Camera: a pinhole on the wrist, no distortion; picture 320 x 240 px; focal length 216.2 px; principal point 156.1 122.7 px. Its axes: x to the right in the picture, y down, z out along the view. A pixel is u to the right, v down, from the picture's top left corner.
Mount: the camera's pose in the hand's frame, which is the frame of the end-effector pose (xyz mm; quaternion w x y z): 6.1 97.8 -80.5 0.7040 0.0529 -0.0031 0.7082
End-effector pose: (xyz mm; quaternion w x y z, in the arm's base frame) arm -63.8 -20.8 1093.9 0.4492 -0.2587 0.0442 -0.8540
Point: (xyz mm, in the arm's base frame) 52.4 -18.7 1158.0
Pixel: 137.0 178.6
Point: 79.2 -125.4 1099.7
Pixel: 285.7 116.8
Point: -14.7 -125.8 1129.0
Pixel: 154.9 17.6
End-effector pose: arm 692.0 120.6 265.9 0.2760 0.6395 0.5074 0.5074
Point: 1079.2 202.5 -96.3
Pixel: 64.4 165.9
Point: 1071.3 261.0 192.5
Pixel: 142.7 99.9
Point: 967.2 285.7 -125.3
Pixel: 10.6 140.6
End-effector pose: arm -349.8 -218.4 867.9 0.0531 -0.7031 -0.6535 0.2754
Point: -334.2 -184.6 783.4
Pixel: 93.3 57.7
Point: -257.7 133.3 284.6
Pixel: outside the picture
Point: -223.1 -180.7 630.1
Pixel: 289.3 29.5
